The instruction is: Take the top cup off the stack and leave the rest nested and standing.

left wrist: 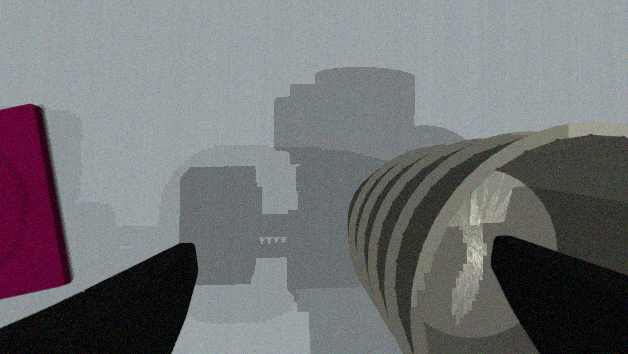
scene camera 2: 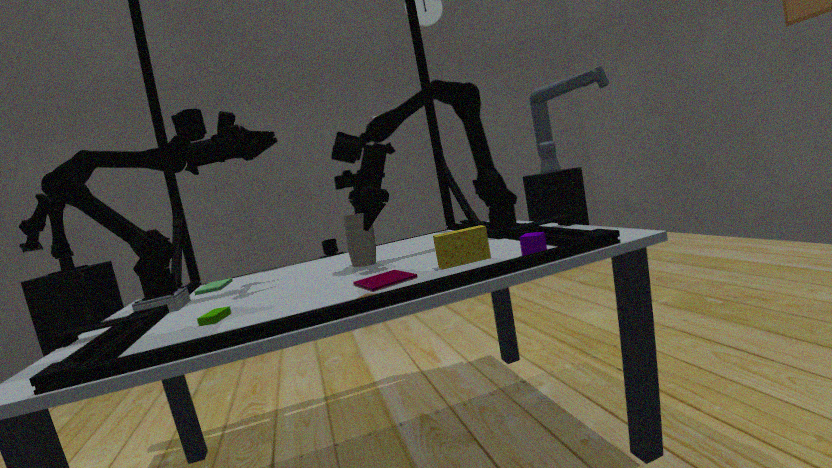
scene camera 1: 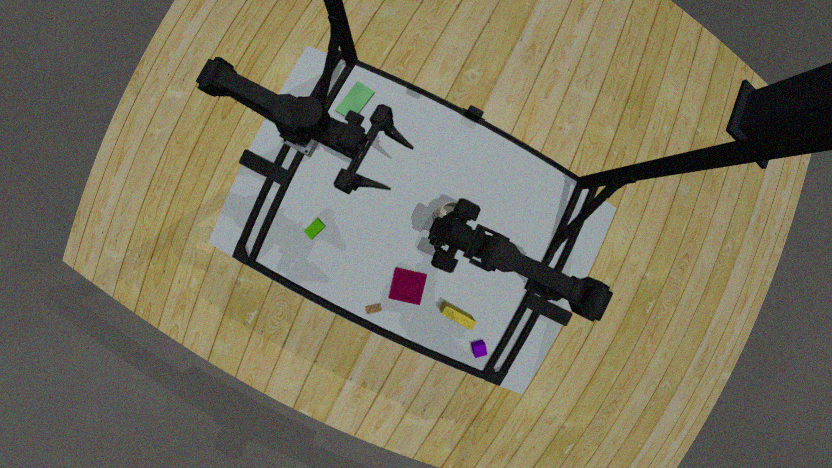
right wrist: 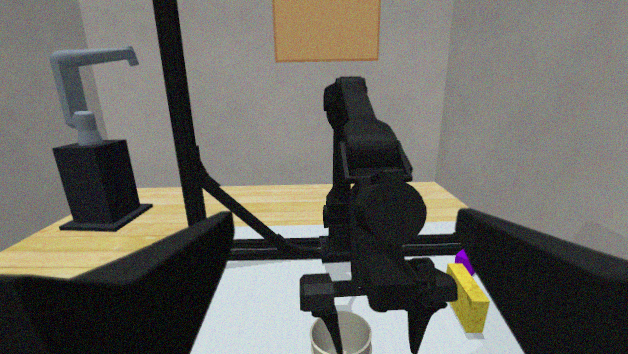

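Seen in the pictures: left gripper, fingertip midpoint: [left wrist: 344, 253] [scene camera 2: 361, 229]; right gripper, fingertip midpoint: [scene camera 2: 275, 136] [scene camera 1: 402, 168] [right wrist: 344, 220]; left arm's base at its link origin: [scene camera 2: 504, 226] [right wrist: 339, 244]; right arm's base at its link origin: [scene camera 2: 160, 295] [scene camera 1: 302, 134].
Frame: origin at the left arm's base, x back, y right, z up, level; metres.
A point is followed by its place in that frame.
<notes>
A grey-beige stack of nested cups [scene camera 1: 446, 209] {x -0.402, y 0.068, z 0.065 m} [scene camera 2: 360, 244] [left wrist: 385, 215] [right wrist: 357, 330] {x -0.366, y 0.031, z 0.093 m} stands on the table, mouth up. Several rim bands show along its side in the left wrist view. My left gripper [scene camera 2: 363, 221] {x -0.392, y 0.010, z 0.075 m} [left wrist: 344, 253] {x -0.392, y 0.010, z 0.075 m} [right wrist: 377, 350] {x -0.392, y 0.010, z 0.075 m} is open and empty, pointing down at the stack's top. In the left wrist view one finger overlaps the top cup's mouth and the other is off to the side, outside the stack; whether the first is inside the cup or above it is unclear. My right gripper [scene camera 1: 401, 168] {x -0.545, y 0.081, z 0.341 m} [scene camera 2: 274, 138] {x -0.545, y 0.081, z 0.341 m} is open and empty, raised well away from the stack.
A maroon square [scene camera 1: 407, 285] {x -0.407, y -0.186, z -0.013 m} [scene camera 2: 385, 279] {x -0.406, y -0.205, z -0.013 m} [left wrist: 25, 200] {x -0.410, y -0.153, z -0.014 m} lies near the stack. A yellow block [scene camera 1: 457, 314] {x -0.241, y -0.198, z 0.048 m} [scene camera 2: 462, 247] {x -0.236, y -0.220, z 0.015 m} [right wrist: 470, 305] {x -0.280, y -0.185, z 0.037 m} and purple cube [scene camera 1: 478, 348] {x -0.119, y -0.282, z 0.018 m} [scene camera 2: 532, 243] {x -0.121, y -0.304, z 0.004 m} are nearby. A green block [scene camera 1: 314, 228] {x -0.739, y -0.142, z -0.007 m}, light green slab [scene camera 1: 354, 98] {x -0.801, y 0.281, z -0.011 m} and tan brick [scene camera 1: 373, 308] {x -0.474, y -0.297, z -0.013 m} lie farther off.
</notes>
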